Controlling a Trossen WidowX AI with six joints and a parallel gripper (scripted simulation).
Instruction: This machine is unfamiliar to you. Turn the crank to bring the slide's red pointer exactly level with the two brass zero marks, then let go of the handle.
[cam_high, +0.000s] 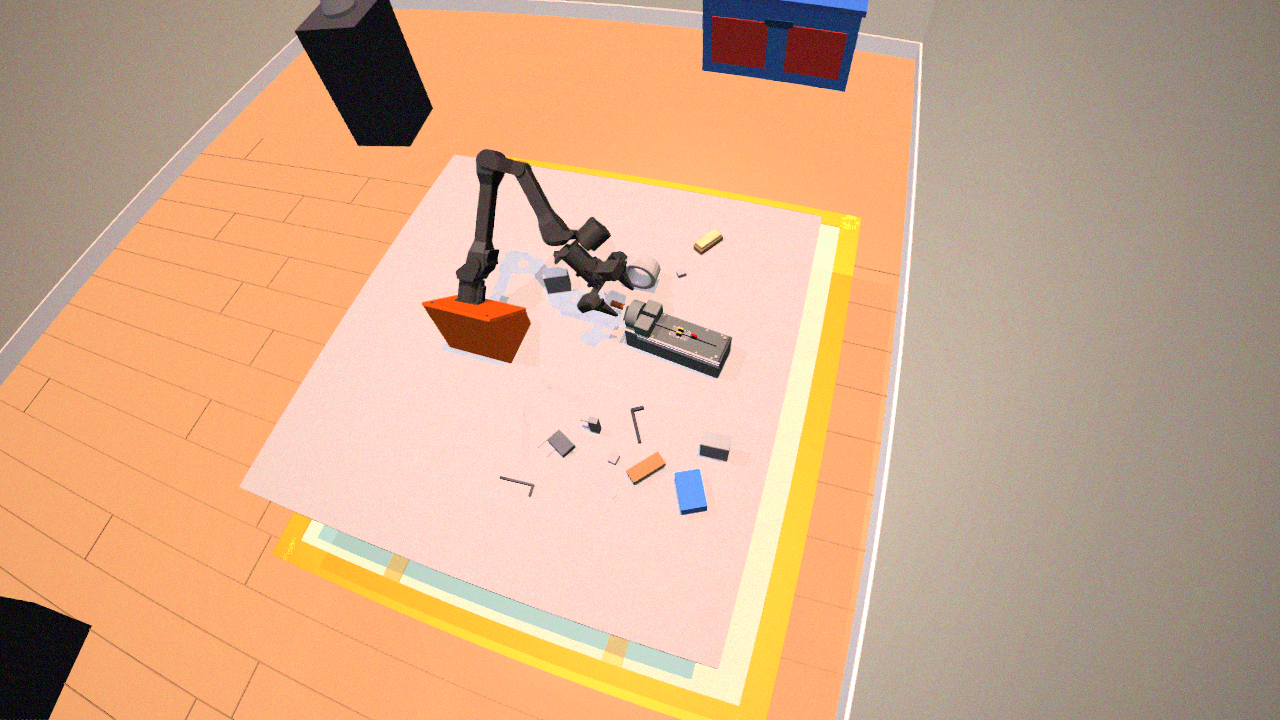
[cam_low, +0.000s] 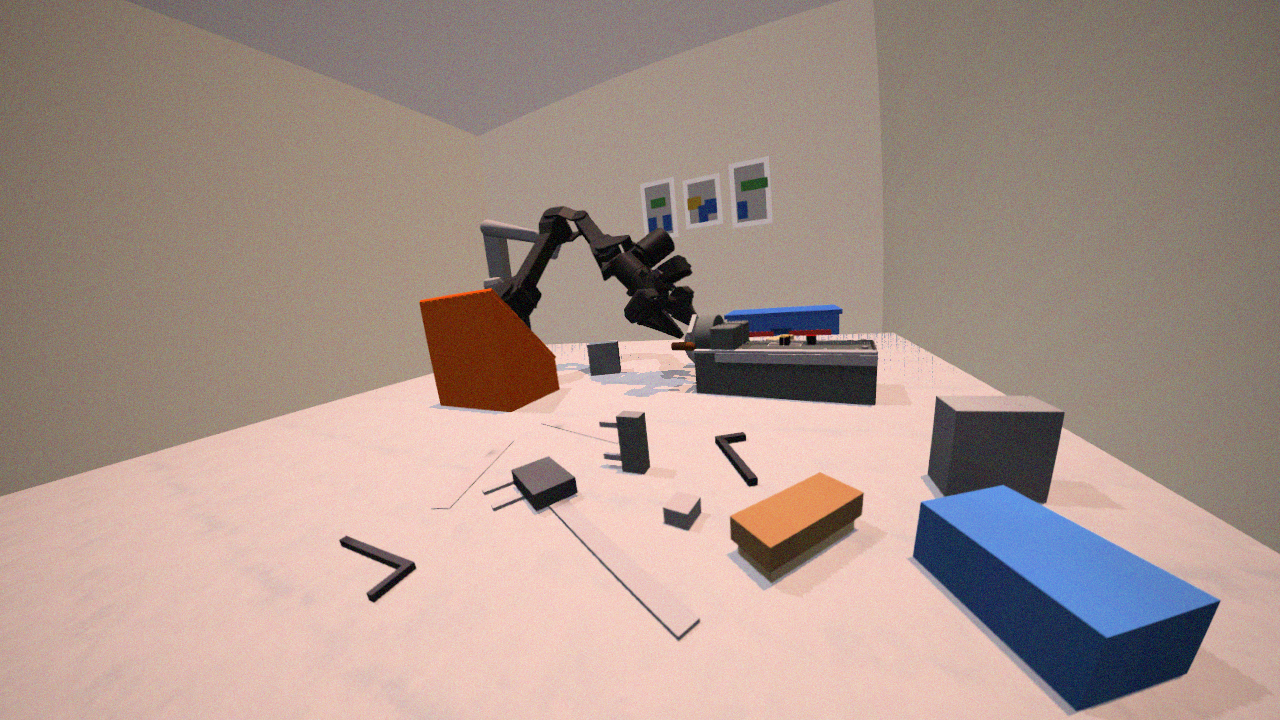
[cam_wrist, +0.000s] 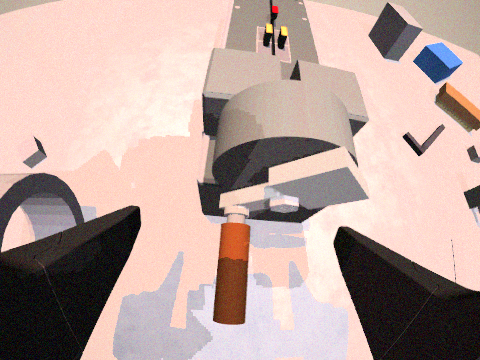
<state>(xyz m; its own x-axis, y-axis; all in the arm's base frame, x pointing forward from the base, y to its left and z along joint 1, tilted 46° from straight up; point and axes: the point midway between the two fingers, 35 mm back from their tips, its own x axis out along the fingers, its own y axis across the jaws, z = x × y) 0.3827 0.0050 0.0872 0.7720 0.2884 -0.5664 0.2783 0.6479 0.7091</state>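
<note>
Now: the crank handle 3 cm below my gripper tip, 2 cm behind it and 1 cm to the left of it. From my gripper tip the other things lie so: red pointer 19 cm ahead, 7 cm to the right, 1 cm below; blue block 45 cm to the right, 23 cm ahead, 7 cm below.
</note>
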